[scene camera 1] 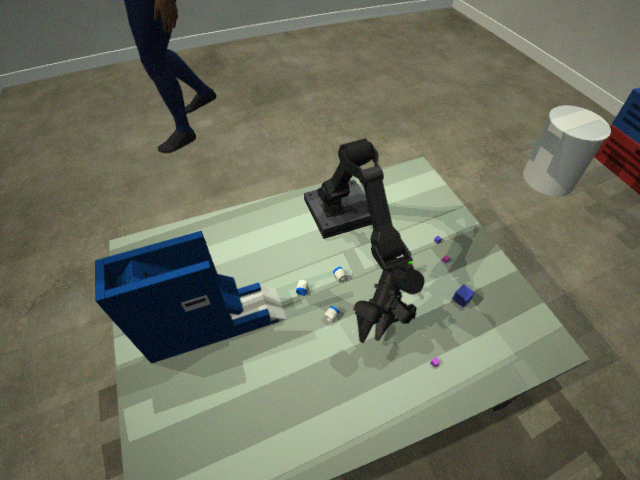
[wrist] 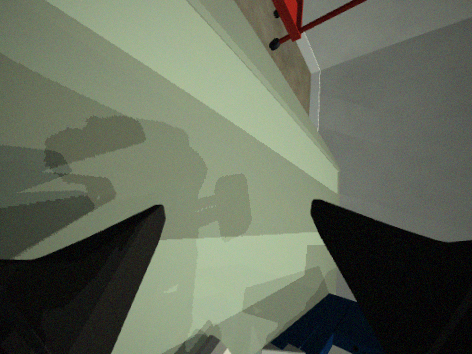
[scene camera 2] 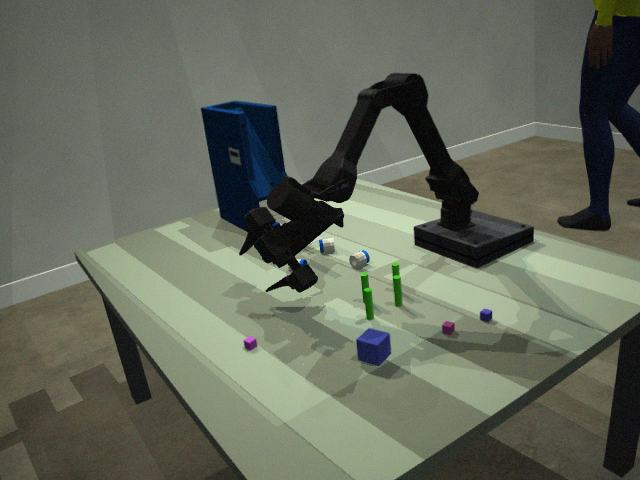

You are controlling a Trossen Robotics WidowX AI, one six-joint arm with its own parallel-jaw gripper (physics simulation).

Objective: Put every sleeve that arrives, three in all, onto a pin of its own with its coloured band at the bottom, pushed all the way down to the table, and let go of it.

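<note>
Three white sleeves with blue bands lie on their sides on the table: one [scene camera 1: 339,274] [scene camera 2: 359,259] nearest the arm base, one [scene camera 1: 302,287] [scene camera 2: 327,245] near the chute, and one [scene camera 1: 330,314] closest to the gripper, mostly hidden behind it in scene camera 2. Several green pins [scene camera 2: 368,304] [scene camera 2: 397,291] stand bare and upright in scene camera 2; the arm hides most of them in scene camera 1. My gripper [scene camera 1: 371,339] [scene camera 2: 254,272] [wrist: 238,209] is open and empty, above the table, to the side of the sleeves and pins. No sleeve shows between its fingertips.
A tall blue dispenser [scene camera 1: 170,320] [scene camera 2: 222,170] with a chute stands on the table. A dark blue cube [scene camera 1: 463,296] [scene camera 2: 373,347] lies beyond the pins. Small cubes [scene camera 1: 435,362] [scene camera 1: 445,258] [scene camera 1: 437,239] lie around. A person [scene camera 1: 162,77] is on the floor behind the table.
</note>
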